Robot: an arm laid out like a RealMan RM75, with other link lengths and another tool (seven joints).
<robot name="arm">
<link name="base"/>
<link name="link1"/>
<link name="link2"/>
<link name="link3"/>
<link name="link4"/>
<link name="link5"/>
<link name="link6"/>
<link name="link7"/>
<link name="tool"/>
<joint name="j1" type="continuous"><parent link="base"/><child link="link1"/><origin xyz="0 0 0.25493" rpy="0 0 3.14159"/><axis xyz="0 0 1"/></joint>
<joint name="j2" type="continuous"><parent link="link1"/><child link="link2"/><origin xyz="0 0 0" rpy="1.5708 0 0"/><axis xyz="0 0 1"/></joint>
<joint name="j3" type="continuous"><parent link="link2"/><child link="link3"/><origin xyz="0 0.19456 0" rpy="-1.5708 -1.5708 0"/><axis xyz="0 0 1"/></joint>
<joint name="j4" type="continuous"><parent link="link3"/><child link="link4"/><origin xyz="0 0 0" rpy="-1.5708 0 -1.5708"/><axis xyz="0 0 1"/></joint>
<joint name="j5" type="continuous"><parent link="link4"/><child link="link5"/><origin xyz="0 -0.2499 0" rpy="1.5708 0 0"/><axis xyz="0 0 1"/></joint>
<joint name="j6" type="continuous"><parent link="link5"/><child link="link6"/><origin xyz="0 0 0" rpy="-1.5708 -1.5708 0"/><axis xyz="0 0 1"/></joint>
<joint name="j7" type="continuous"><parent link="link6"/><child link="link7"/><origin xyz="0.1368 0 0" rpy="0 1.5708 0"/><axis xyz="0 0 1"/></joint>
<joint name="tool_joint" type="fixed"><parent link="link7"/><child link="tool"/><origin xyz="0.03 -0.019 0.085" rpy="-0.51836 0 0.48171"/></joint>
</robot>
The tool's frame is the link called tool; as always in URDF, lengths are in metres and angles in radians. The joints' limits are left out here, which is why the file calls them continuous.
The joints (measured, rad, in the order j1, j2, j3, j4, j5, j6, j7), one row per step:
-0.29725 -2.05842 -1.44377 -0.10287 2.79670 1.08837 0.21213
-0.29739 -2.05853 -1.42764 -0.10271 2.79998 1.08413 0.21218
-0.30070 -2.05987 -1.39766 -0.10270 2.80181 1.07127 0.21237
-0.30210 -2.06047 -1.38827 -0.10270 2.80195 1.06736 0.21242
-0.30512 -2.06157 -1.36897 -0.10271 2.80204 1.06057 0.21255
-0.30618 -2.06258 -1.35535 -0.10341 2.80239 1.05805 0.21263
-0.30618 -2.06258 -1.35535 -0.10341 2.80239 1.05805 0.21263
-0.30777 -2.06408 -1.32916 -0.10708 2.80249 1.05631 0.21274
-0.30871 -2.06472 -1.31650 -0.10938 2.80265 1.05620 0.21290
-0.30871 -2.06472 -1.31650 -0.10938 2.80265 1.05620 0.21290
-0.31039 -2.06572 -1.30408 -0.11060 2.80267 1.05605 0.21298
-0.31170 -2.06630 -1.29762 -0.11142 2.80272 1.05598 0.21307
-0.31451 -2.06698 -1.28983 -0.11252 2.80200 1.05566 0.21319
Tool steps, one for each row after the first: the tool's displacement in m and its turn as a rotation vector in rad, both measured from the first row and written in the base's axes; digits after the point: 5 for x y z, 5 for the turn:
0.00148 0.00054 -0.00414 -0.01860 0.00509 -0.00553
0.00418 0.00224 -0.01231 -0.05252 0.01208 -0.01285
0.00516 0.00286 -0.01487 -0.06275 0.01404 -0.01541
0.00740 0.00415 -0.01990 -0.08291 0.01835 -0.02177
0.00931 0.00483 -0.02333 -0.09595 0.02115 -0.02788
0.00931 0.00483 -0.02333 -0.09595 0.02115 -0.02788
0.01396 0.00657 -0.02925 -0.11792 0.02606 -0.04359
0.01657 0.00759 -0.03202 -0.12803 0.02851 -0.05249
0.01657 0.00759 -0.03202 -0.12803 0.02851 -0.05249
0.01915 0.00855 -0.03494 -0.13834 0.03078 -0.06101
0.02072 0.00926 -0.03649 -0.14368 0.03195 -0.06608
0.02298 0.01059 -0.03826 -0.14955 0.03315 -0.07293

